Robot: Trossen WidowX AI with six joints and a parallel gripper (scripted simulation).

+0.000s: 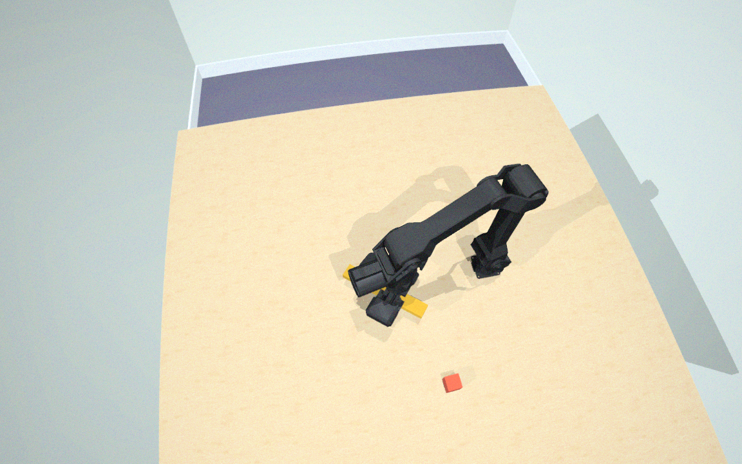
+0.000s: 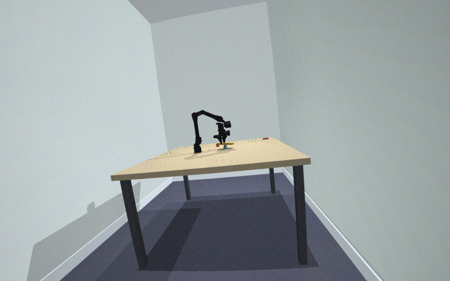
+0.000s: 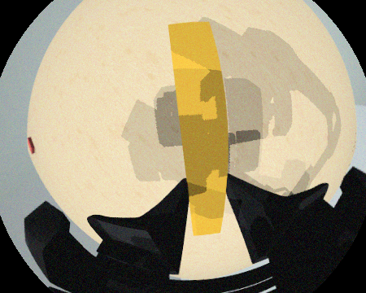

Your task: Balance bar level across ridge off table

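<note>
The yellow bar lies 20 mm to the right of my gripper tip and 20 mm ahead of it. From my gripper tip the other things lie so: red cube (220 mm to the left, 90 mm behind, 30 mm below).
</note>
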